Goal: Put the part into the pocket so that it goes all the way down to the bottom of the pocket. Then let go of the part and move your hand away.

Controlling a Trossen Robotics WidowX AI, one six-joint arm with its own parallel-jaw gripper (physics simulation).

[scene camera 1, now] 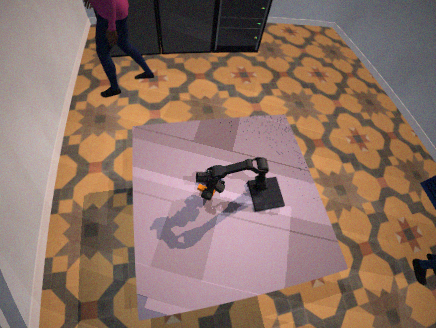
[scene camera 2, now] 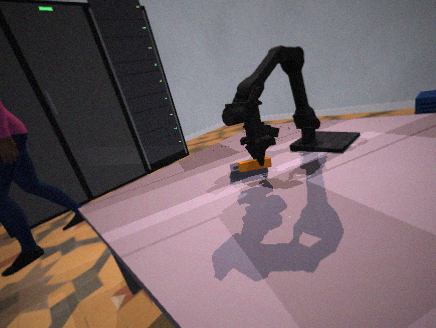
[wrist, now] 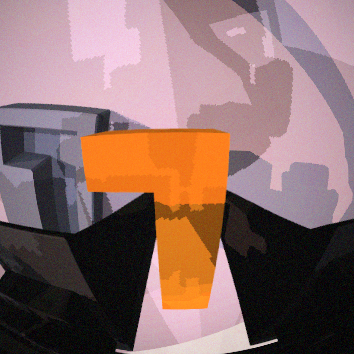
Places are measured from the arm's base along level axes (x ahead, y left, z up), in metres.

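Pixels of known places: gripper, fingertip midpoint: [scene camera 1: 208, 191] [scene camera 2: 260, 165] [wrist: 186, 195]; arm's base at its link origin: [scene camera 1: 259, 186] [scene camera 2: 308, 140].
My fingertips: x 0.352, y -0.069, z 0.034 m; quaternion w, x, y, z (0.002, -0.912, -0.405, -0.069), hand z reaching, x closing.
For each thing: its top centre in the pictures, then the offset to it from my fingertips. Level surfaces: height alone.
- orange L-shaped part at its top centre: [wrist: 162, 270] [scene camera 2: 251, 157] [scene camera 1: 207, 186] 0.032 m up, 0.004 m ahead, 0.025 m right
- grey block with the pocket, top centre: [wrist: 39, 204] [scene camera 2: 247, 163] 0.022 m down, 0.060 m back, 0.090 m right
- pinkish table at its surface level: 0.058 m down
The orange L-shaped part [scene camera 1: 202, 188] [scene camera 2: 247, 165] [wrist: 175, 160] is held between the fingers of my gripper [scene camera 2: 261, 161] [wrist: 186, 195], which is shut on it. The grey block with the pocket [scene camera 2: 243, 176] [wrist: 50, 118] is on the table. In the wrist view it lies left of the part, and the short arm of the part overlaps its right edge. An angled pocket opening shows at the block's left, outside the part. In scene camera 2 the part appears above the block. The fingers and part hide some of the block; the gap between part and block is unclear.
The arm's black base plate [scene camera 1: 267, 194] [scene camera 2: 327, 141] stands on the pinkish table [scene camera 1: 240, 255] [scene camera 2: 360, 270], to the right of the block in scene camera 2. Arm shadows fall across the table. Dark cabinets [scene camera 1: 187, 25] [scene camera 2: 55, 100] and a person [scene camera 1: 112, 45] [scene camera 2: 15, 185] are beyond the table.
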